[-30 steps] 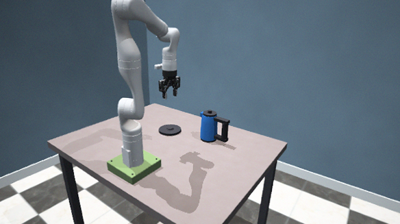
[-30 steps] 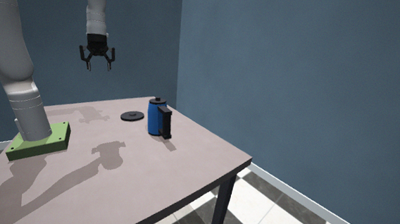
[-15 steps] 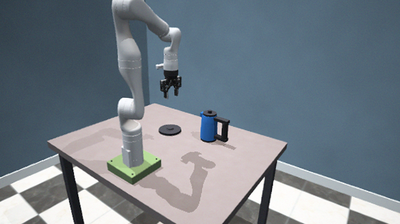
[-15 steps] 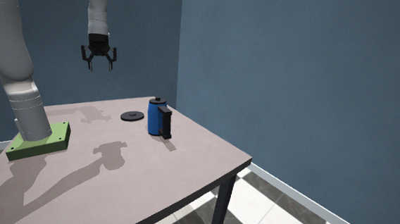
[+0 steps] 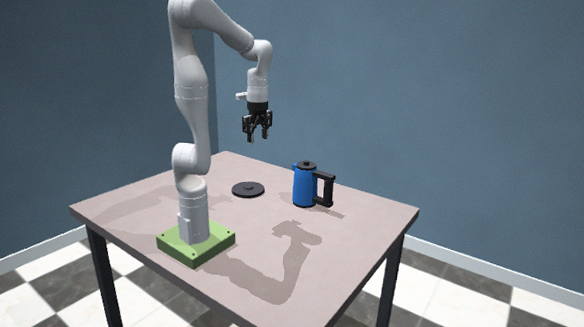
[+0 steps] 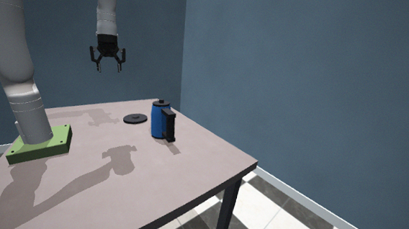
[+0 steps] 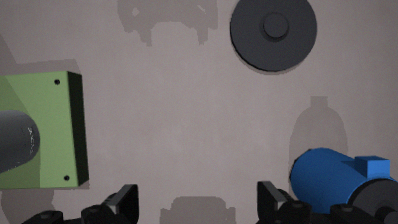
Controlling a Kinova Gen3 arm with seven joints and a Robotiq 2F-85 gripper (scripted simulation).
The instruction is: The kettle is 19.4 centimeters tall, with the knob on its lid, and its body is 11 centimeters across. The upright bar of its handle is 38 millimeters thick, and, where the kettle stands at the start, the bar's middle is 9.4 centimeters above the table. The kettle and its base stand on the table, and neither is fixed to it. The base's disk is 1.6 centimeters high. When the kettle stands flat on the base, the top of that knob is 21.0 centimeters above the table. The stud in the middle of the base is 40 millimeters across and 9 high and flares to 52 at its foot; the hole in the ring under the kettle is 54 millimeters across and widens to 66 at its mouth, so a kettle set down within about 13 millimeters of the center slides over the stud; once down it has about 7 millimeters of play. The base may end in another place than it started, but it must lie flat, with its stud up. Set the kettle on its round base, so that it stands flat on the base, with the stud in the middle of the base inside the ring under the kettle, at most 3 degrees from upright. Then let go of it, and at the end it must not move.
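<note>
My gripper is now 23 cm above the blue kettle, 22 cm short of it and 10 cm to the left of it. From my hand the other things lie so: round black base (31 cm below, 19 cm to the left, 12 cm ahead).
</note>
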